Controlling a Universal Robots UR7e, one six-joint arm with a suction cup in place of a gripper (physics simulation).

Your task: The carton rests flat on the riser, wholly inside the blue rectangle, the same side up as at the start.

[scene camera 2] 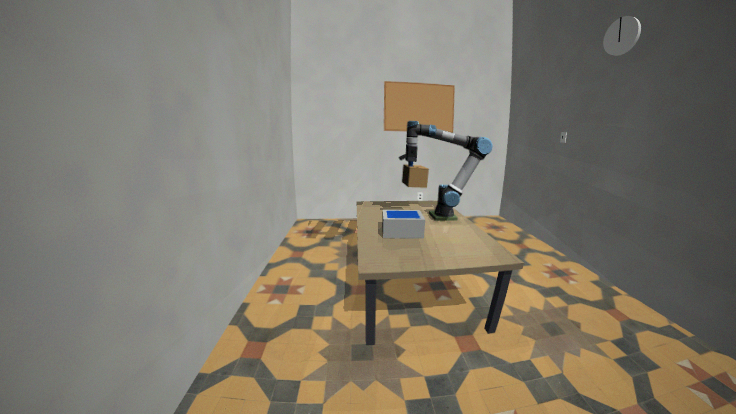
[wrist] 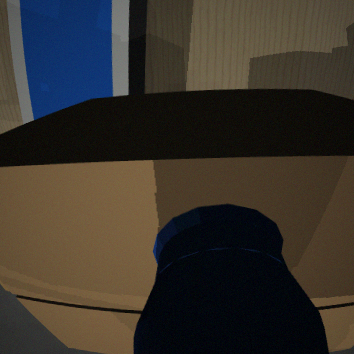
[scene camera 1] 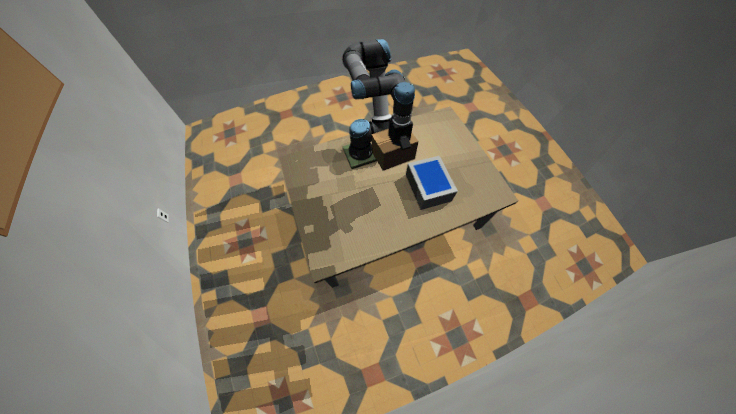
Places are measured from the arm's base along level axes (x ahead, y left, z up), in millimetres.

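Where they show: end effector, tool point: (wrist: 214,225) (scene camera 1: 398,144); arm's base, origin of the base link: (scene camera 2: 444,214) (scene camera 1: 360,151).
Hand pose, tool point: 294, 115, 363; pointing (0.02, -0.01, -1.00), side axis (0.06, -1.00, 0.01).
Observation:
Each offset is from my tool point to the top centre of the thing, as dx, dy, dz. Level surfaces: height alone.
The brown carton @(-32, -5, +14) (scene camera 1: 395,154) (scene camera 2: 415,176) (wrist: 75,215) hangs level from my suction gripper (scene camera 2: 410,164) (wrist: 220,230), high above the table. The blue suction cup sits on the carton's top face, near a dark seam line, and holds it. In scene camera 1 the cup is hidden behind the wrist. The riser @(+62, +205, -269) (scene camera 1: 438,200) (scene camera 2: 402,228) is a light grey box with dark sides in scene camera 1. Its top bears the blue rectangle @(+62, +205, -269) (scene camera 1: 433,176) (scene camera 2: 402,214) (wrist: 67,50) inside a pale border. The carton is up and to the left of the riser in scene camera 1, apart from it.
The wooden table @(dz -389) (scene camera 1: 360,236) (scene camera 2: 442,252) carries the riser and the arm's green base plate (scene camera 1: 355,160) (scene camera 2: 443,216). The arm's base stands behind the riser in scene camera 2. A brown board (scene camera 2: 419,102) hangs on the far wall.

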